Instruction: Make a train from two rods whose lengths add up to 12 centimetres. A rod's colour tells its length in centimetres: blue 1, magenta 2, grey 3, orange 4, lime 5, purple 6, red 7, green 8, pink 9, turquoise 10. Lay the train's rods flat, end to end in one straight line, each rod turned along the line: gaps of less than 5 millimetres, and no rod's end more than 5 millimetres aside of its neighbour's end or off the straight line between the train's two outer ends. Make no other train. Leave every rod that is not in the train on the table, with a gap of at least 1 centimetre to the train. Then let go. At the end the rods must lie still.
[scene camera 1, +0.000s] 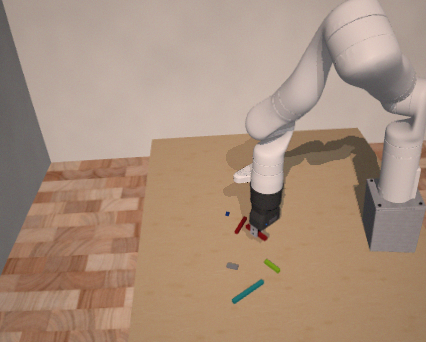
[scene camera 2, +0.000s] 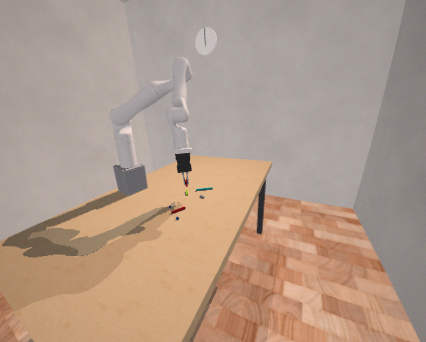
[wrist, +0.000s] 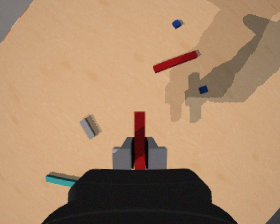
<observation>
I see my gripper (scene camera 1: 256, 233).
My gripper is seen too in the wrist view (wrist: 139, 147).
</observation>
